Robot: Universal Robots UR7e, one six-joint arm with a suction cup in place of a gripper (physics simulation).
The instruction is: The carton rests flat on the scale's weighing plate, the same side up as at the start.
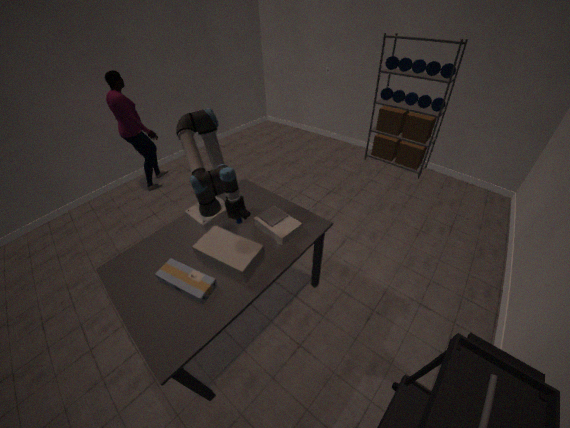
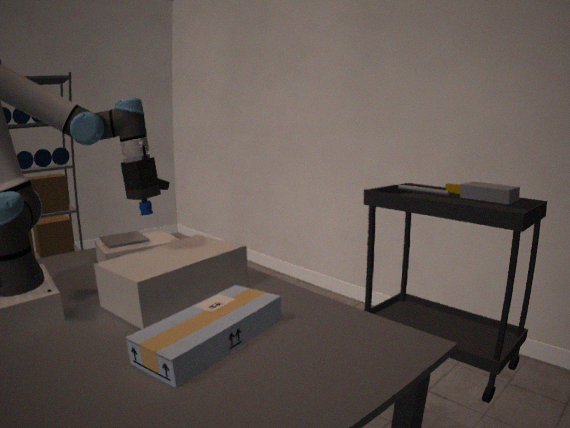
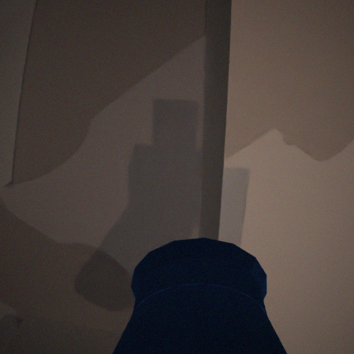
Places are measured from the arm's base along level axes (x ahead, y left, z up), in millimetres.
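Pixels of known places: hand, tool point: (image 1: 239, 221) (image 2: 146, 213); arm's base, link origin: (image 1: 210, 209) (image 2: 17, 284).
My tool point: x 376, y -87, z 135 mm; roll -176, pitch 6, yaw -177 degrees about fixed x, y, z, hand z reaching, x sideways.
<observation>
For each thing: its middle in the pictures, then the offset to it from my tool point.
- blue-grey carton, body centre: (image 2: 210, 328) (image 1: 185, 279) dx -99, dy -383, dz -178 mm
- scale, body centre: (image 2: 137, 248) (image 1: 277, 223) dx +86, dy +240, dz -164 mm
- big beige box, body centre: (image 2: 173, 275) (image 1: 228, 252) dx -6, dy -122, dz -150 mm
The blue-grey carton (image 1: 182, 278) (image 2: 210, 330) with an orange tape band lies flat on the table, label up and side arrows pointing up, beside the big beige box. The scale (image 1: 288, 230) (image 2: 162, 240) is a low pale body with a grey weighing plate (image 1: 273, 215) (image 2: 124, 239), at the table's far end; nothing lies on the plate. My gripper (image 1: 239, 220) (image 2: 145, 208) (image 3: 200, 267), a blue suction cup, hangs above the table between the robot's base and the scale, apart from the carton. Its cup is bare and holds nothing.
The big beige box (image 1: 227, 247) (image 2: 170, 262) stands between the carton and the scale. A black trolley (image 2: 445, 212) bearing a grey block stands beyond the table. A shelf rack (image 1: 425, 38) stands by the far wall. A person (image 1: 125, 114) stands behind the arm.
</observation>
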